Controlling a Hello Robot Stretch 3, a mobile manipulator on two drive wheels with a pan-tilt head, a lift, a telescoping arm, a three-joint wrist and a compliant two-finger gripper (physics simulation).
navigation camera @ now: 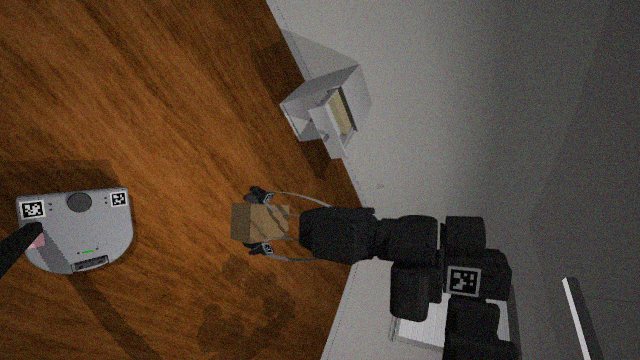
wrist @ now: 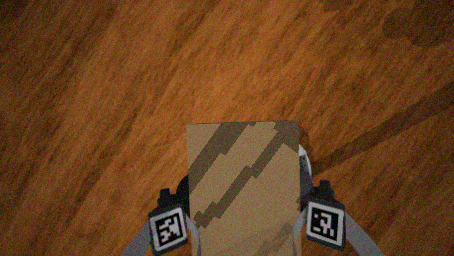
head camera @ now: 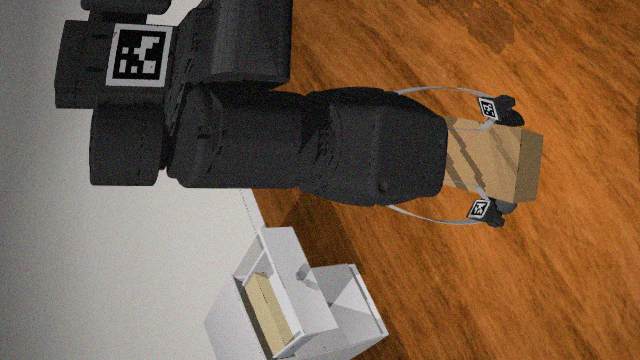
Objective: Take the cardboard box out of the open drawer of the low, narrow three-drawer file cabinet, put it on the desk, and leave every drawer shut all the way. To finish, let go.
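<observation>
A brown cardboard box [head camera: 487, 157] [navigation camera: 267, 222] [wrist: 245, 172] is held between both fingers of my gripper [head camera: 500, 162] [navigation camera: 259, 221] [wrist: 243, 189], above the wooden floor. The white file cabinet [head camera: 232, 325] [navigation camera: 325, 87] stands by the wall, apart from the gripper. Its top drawer [head camera: 315, 310] [navigation camera: 334, 145] is pulled out, and a pale tan, block-shaped thing [head camera: 270, 315] [navigation camera: 341, 112] shows inside it. The fronts of the lower drawers are partly shadowed and partly hidden by the open drawer. I cannot make out the desk in these views.
My grey base [navigation camera: 75, 225] is at the left of the navigation view. A white panel with fine lines [navigation camera: 422, 327] shows partly behind my wrist joints, and a pale bar [navigation camera: 576, 320] is at the lower right. The wall meets the wooden floor beside the cabinet.
</observation>
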